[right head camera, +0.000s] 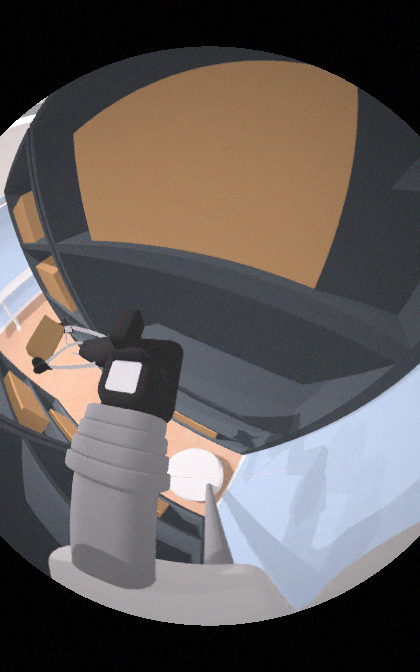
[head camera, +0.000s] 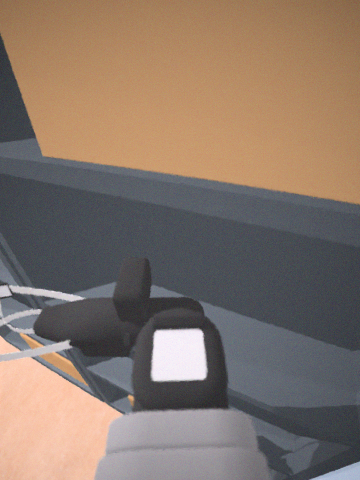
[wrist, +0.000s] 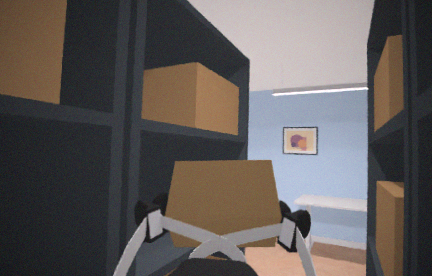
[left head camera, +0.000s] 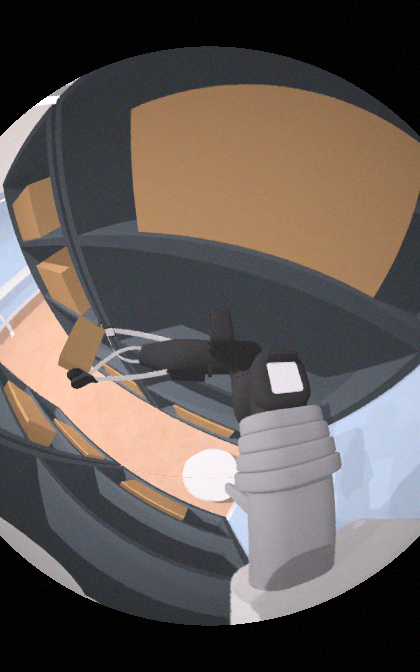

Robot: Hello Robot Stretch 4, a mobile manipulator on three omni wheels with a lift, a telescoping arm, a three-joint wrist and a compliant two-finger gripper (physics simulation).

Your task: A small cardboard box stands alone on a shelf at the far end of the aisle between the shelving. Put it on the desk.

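Frame: origin at the robot's base, x right, y down, z ahead, level; metres.
Seen in the pictures: gripper, fingertip midpoint: (wrist: 218, 212).
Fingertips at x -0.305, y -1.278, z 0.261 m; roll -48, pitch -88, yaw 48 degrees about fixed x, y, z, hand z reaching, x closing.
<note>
A point is followed by its place in that frame.
The small cardboard box (left head camera: 81, 345) (right head camera: 45, 337) (wrist: 225, 192) {x -0.275, y -1.301, z 0.267 m} is between the two fingertips of my gripper (left head camera: 94, 354) (right head camera: 53, 345) (wrist: 218, 212) {x -0.305, y -1.278, z 0.262 m}, which is shut on it. The box is held up in the air over the aisle, clear of the shelves. In the head camera view part of the fingers shows at the left edge, and the box does not show. A white desk (wrist: 332, 202) {x -3.544, y -0.692, z 1.759 m} stands at the far end of the aisle by the blue wall, partly hidden by the right shelving in the wrist view.
Dark shelving (left head camera: 250, 255) (wrist: 127, 150) {x -0.746, y -1.329, z 0.010 m} with a large cardboard box (head camera: 200, 100) {x 0.028, y -1.499, z 0.346 m} (left head camera: 270, 170) stands close in front. More shelving (wrist: 410, 140) {x -0.477, y -1.362, z 0.570 m} with boxes lines the aisle's other side. A white round object (left head camera: 210, 475) (right head camera: 196, 472) is on the floor. A framed picture (wrist: 300, 140) {x -4.230, y -1.540, z 1.524 m} hangs on the wall.
</note>
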